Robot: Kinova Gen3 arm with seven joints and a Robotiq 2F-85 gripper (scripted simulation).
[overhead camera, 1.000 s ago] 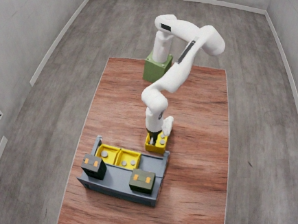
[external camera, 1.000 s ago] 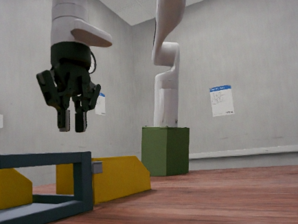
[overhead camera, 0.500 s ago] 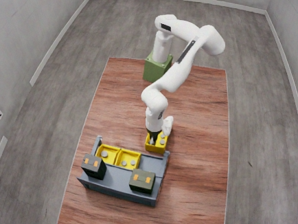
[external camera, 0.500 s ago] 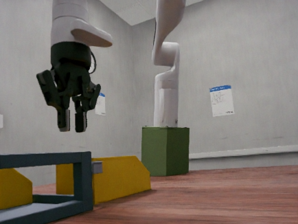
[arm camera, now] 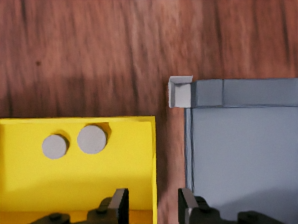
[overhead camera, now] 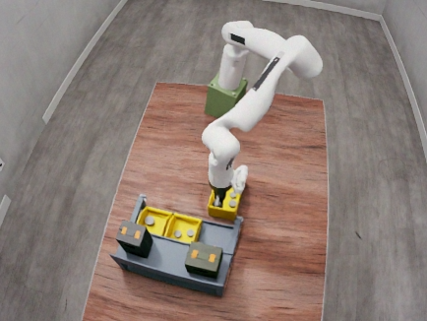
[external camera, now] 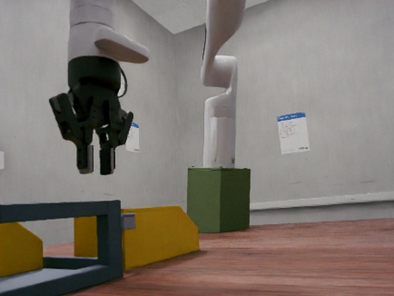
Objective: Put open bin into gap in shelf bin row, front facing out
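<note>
My gripper is now 130 mm above the grey disc part, 60 mm past it and 40 mm to the right of it. Round my hand: grey shelf (140 mm ahead, 130 mm to the right, 80 mm below).
</note>
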